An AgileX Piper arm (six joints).
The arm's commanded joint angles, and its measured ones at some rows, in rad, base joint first. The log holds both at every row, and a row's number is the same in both.
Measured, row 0:
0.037 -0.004 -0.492 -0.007 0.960 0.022
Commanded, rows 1 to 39:
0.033 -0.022 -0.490 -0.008 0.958 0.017
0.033 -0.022 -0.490 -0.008 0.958 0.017
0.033 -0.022 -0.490 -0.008 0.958 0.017
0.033 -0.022 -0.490 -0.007 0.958 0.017
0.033 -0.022 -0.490 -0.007 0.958 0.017
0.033 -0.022 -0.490 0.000 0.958 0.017
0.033 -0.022 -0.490 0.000 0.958 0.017
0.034 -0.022 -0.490 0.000 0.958 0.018
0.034 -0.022 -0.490 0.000 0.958 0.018
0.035 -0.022 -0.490 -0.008 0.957 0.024
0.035 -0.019 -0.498 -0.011 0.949 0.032
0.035 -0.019 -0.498 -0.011 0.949 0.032
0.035 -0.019 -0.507 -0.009 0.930 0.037
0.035 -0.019 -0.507 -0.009 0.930 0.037
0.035 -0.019 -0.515 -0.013 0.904 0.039
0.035 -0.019 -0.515 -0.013 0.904 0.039
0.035 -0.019 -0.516 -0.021 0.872 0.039
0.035 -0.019 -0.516 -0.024 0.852 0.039
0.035 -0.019 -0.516 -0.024 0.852 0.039
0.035 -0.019 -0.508 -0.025 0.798 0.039
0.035 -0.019 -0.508 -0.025 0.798 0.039
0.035 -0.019 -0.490 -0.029 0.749 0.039
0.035 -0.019 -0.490 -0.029 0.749 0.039
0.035 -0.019 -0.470 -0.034 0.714 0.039
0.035 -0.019 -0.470 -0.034 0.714 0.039
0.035 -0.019 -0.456 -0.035 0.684 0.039
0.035 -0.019 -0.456 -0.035 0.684 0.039
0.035 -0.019 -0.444 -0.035 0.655 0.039
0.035 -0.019 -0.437 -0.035 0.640 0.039
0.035 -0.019 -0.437 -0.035 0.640 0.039
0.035 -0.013 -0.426 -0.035 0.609 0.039
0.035 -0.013 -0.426 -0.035 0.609 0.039
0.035 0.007 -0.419 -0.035 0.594 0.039
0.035 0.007 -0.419 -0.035 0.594 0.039
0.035 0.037 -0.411 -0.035 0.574 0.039
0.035 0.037 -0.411 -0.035 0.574 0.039
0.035 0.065 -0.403 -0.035 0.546 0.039
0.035 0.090 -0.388 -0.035 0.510 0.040
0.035 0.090 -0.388 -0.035 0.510 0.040
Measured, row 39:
0.037 0.063 -0.403 -0.031 0.566 0.031
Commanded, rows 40 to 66:
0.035 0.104 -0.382 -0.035 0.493 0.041
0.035 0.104 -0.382 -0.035 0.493 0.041
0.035 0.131 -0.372 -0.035 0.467 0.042
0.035 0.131 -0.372 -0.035 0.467 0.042
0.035 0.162 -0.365 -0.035 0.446 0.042
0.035 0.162 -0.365 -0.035 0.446 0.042
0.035 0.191 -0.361 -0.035 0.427 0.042
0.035 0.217 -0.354 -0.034 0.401 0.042
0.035 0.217 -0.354 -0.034 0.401 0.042
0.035 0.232 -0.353 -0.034 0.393 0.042
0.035 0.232 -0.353 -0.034 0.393 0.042
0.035 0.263 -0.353 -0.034 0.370 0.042
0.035 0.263 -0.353 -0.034 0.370 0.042
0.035 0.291 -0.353 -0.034 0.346 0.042
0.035 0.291 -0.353 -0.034 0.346 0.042
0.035 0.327 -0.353 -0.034 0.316 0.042
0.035 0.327 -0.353 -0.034 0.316 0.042
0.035 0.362 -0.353 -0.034 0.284 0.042
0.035 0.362 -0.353 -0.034 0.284 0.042
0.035 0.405 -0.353 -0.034 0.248 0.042
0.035 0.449 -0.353 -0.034 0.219 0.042
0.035 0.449 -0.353 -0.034 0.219 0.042
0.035 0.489 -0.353 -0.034 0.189 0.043
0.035 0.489 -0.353 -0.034 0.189 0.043
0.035 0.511 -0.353 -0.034 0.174 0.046
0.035 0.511 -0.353 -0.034 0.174 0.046
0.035 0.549 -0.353 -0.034 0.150 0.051
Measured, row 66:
0.037 0.502 -0.357 -0.031 0.200 0.034
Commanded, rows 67 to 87:
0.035 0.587 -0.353 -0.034 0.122 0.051
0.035 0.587 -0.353 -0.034 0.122 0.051
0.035 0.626 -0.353 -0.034 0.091 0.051
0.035 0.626 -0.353 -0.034 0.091 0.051
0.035 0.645 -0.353 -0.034 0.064 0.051
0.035 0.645 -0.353 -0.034 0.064 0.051
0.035 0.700 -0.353 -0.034 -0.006 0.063
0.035 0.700 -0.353 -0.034 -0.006 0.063
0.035 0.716 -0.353 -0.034 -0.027 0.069
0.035 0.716 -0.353 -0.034 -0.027 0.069
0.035 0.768 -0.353 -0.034 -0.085 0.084
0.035 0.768 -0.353 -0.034 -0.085 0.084
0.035 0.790 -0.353 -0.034 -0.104 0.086
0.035 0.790 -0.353 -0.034 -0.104 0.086
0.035 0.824 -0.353 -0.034 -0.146 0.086
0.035 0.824 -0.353 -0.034 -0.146 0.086
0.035 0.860 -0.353 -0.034 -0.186 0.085
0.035 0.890 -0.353 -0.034 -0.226 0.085
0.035 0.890 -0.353 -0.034 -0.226 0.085
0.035 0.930 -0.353 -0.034 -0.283 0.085
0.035 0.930 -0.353 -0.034 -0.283 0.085
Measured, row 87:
0.037 0.895 -0.357 -0.031 -0.203 0.077
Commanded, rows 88 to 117:
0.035 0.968 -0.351 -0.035 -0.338 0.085
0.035 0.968 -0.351 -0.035 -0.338 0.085
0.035 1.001 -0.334 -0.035 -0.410 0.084
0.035 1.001 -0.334 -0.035 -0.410 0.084
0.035 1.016 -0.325 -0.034 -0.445 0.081
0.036 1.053 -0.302 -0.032 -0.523 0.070
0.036 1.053 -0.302 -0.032 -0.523 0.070
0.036 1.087 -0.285 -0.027 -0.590 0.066
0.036 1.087 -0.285 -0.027 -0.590 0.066
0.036 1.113 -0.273 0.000 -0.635 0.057
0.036 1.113 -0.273 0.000 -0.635 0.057
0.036 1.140 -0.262 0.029 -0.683 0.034
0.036 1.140 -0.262 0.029 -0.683 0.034
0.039 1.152 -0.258 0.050 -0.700 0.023
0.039 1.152 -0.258 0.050 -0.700 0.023
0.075 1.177 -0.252 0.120 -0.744 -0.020
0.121 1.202 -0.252 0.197 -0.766 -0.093
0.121 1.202 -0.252 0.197 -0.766 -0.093
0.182 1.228 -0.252 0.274 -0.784 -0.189
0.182 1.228 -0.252 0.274 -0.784 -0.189
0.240 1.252 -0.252 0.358 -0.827 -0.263
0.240 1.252 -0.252 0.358 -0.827 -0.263
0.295 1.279 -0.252 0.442 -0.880 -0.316
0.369 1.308 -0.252 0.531 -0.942 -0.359
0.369 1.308 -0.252 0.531 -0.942 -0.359
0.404 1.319 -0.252 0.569 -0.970 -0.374
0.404 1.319 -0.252 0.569 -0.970 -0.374
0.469 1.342 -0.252 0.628 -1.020 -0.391
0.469 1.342 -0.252 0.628 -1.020 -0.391
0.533 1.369 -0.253 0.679 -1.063 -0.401
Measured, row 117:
0.461 1.343 -0.253 0.594 -0.985 -0.366
